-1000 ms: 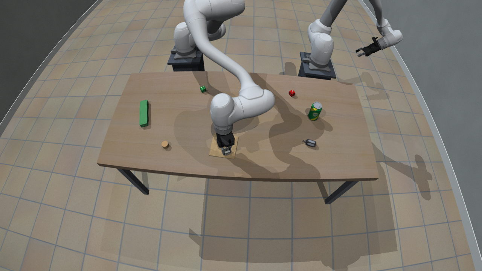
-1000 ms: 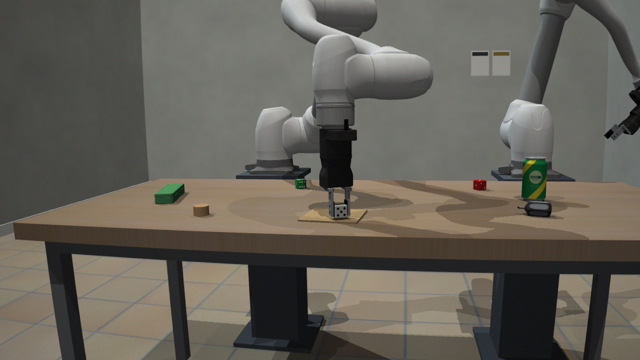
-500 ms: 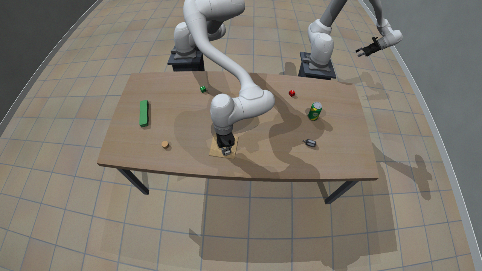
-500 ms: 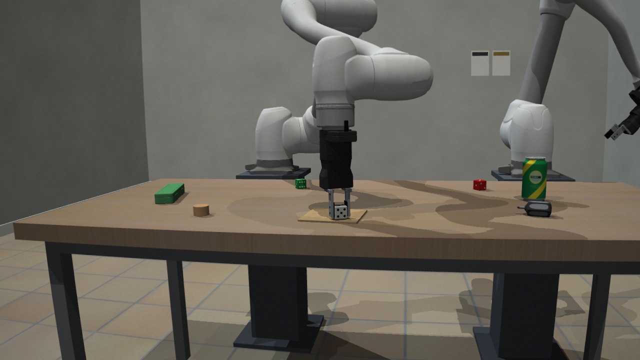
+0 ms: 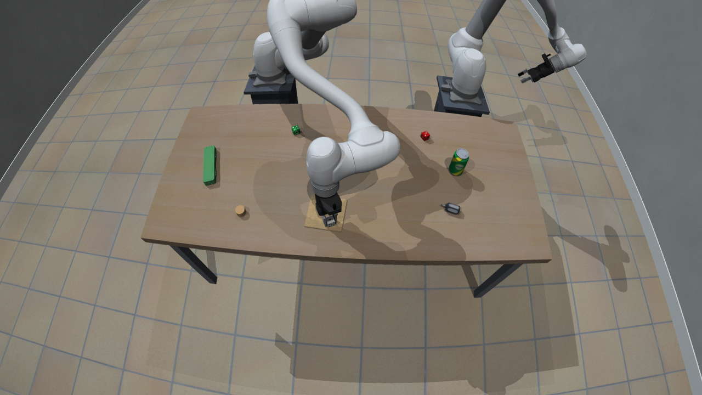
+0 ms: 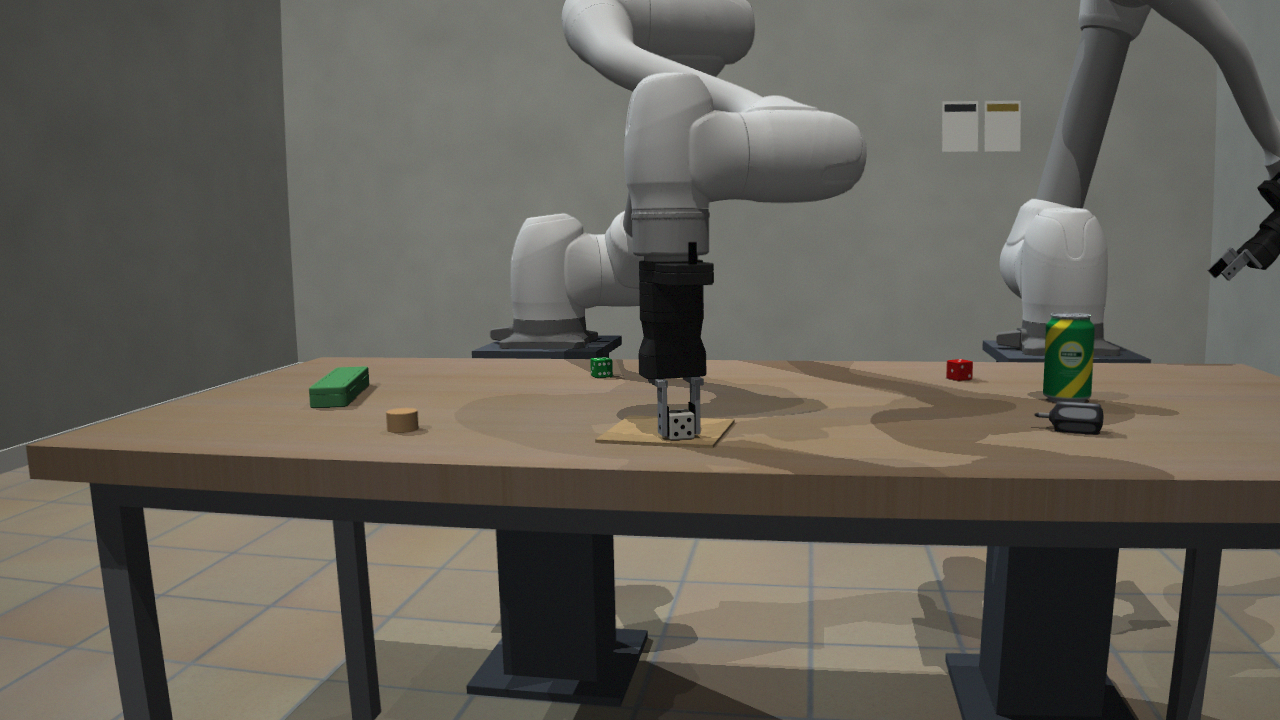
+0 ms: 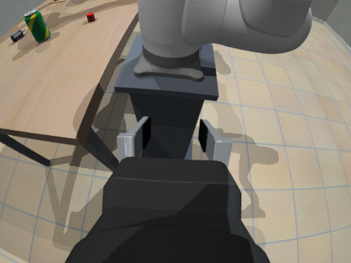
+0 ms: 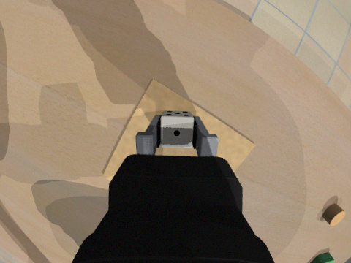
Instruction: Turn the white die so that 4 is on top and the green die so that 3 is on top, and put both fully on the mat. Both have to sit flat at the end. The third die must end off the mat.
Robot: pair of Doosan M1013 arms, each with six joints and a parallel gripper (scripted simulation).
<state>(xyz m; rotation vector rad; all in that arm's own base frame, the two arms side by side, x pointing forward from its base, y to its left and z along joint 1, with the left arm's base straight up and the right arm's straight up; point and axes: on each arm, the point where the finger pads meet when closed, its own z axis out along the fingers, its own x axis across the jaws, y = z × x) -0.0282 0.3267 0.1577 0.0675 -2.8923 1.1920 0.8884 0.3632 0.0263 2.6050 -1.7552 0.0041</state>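
Note:
My right hand is 1 cm above the white die. Round my right hand: tan mat (4 cm behind, 2 cm to the right, 2 cm below); then wooden disc (36 cm to the right, 1 cm below); then dark grey object (46 cm to the left, 11 cm behind, 1 cm below).

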